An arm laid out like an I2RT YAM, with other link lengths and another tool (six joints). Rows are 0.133 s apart.
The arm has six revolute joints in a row. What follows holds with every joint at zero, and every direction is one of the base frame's.
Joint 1 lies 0.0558 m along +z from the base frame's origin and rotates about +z.
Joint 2 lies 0.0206 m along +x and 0.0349 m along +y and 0.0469 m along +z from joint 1 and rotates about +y.
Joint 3 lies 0.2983 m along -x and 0.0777 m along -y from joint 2 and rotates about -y.
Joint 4 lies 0.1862 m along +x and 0.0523 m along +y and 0.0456 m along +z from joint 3 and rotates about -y.
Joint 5 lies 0.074 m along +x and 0.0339 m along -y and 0.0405 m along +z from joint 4 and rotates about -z.
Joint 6 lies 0.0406 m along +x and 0.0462 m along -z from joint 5 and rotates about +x.
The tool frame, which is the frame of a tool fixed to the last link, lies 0.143 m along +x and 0.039 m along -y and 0.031 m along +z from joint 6; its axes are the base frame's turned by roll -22.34, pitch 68.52 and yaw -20.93 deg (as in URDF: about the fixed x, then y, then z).
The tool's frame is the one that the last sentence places.
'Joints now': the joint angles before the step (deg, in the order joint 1, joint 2, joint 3, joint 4, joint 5, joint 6). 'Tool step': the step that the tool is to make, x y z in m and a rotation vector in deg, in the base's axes. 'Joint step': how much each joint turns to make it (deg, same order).
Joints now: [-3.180 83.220 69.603 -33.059 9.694 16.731]
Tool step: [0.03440 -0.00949 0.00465 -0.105 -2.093 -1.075]
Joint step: [-1.136 5.924 4.722 3.300 -0.066 -0.022]
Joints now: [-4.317 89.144 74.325 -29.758 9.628 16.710]
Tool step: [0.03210 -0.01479 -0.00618 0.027 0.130 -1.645]
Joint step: [-1.661 7.060 5.858 1.070 -0.022 -0.001]
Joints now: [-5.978 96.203 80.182 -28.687 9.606 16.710]
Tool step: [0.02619 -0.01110 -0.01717 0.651 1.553 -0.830]
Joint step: [-1.290 6.622 4.916 0.089 -0.656 0.000]
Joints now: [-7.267 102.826 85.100 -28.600 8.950 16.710]
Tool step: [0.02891 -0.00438 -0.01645 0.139 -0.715 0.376]
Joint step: [-0.328 5.552 2.361 3.934 -0.655 -0.350]
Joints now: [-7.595 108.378 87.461 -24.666 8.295 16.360]
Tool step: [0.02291 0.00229 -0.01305 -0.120 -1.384 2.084]
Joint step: [0.021 3.563 0.153 4.983 -1.509 -1.420]
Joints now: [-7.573 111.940 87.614 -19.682 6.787 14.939]
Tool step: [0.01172 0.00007 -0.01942 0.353 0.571 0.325]
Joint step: [0.044 3.191 -0.001 2.580 -0.393 0.000]
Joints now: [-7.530 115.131 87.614 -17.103 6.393 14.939]
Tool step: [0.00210 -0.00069 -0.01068 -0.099 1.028 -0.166]
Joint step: [0.066 1.378 -0.023 0.394 0.329 0.001]
